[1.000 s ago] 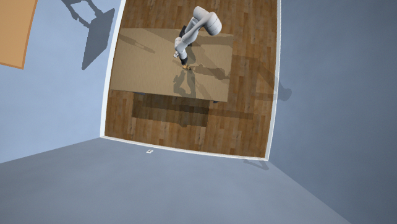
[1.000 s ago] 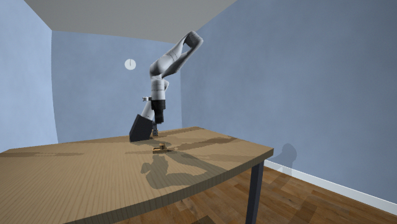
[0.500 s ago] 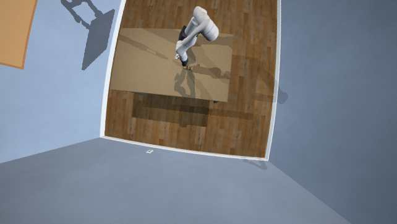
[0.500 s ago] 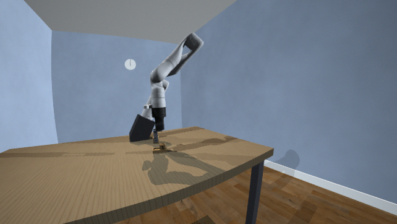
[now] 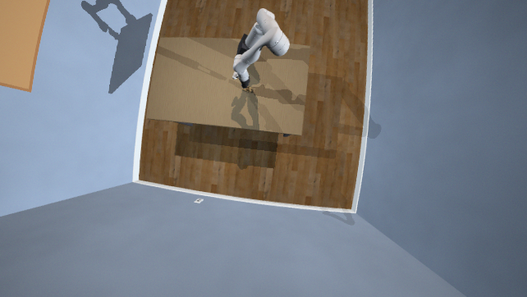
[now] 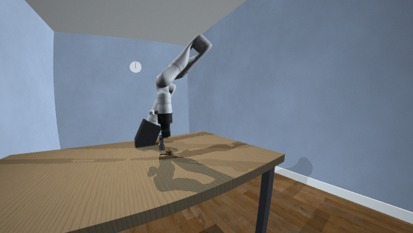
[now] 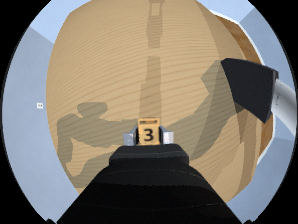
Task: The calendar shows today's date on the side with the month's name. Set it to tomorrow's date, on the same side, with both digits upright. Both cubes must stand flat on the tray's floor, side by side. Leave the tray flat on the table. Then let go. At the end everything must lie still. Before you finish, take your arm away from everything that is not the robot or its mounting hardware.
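Right now my hand is 6 cm above the wooden calendar tray and 2 cm to the right of it.
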